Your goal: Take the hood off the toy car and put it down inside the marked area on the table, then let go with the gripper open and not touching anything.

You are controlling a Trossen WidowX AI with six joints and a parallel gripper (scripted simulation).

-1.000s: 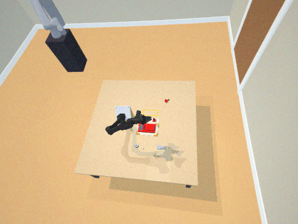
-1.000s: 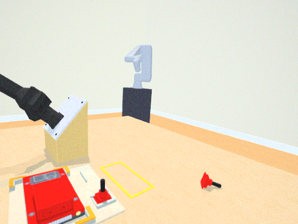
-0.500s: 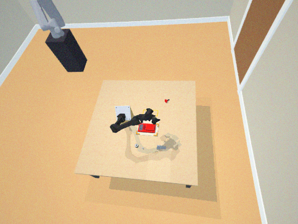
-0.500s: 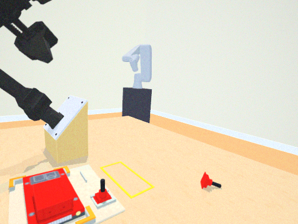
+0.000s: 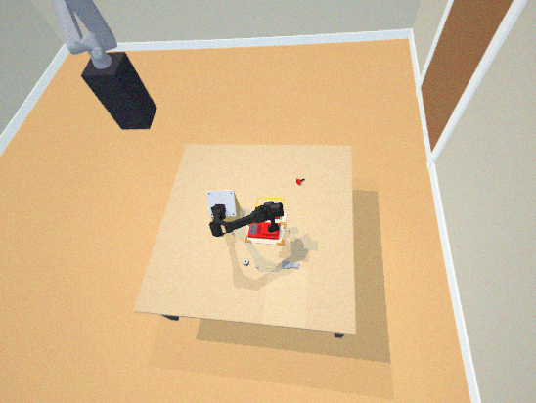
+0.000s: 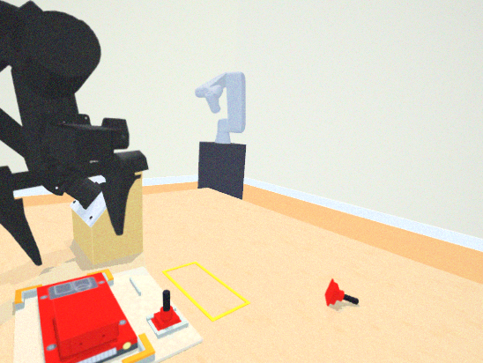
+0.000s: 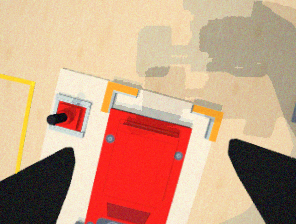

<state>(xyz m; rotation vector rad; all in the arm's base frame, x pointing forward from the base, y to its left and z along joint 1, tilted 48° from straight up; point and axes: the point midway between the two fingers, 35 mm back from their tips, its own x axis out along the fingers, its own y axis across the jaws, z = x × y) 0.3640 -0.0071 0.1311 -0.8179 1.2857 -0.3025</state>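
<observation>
Right now the hood is 5 cm behind my gripper tip and 13 cm below it.
</observation>
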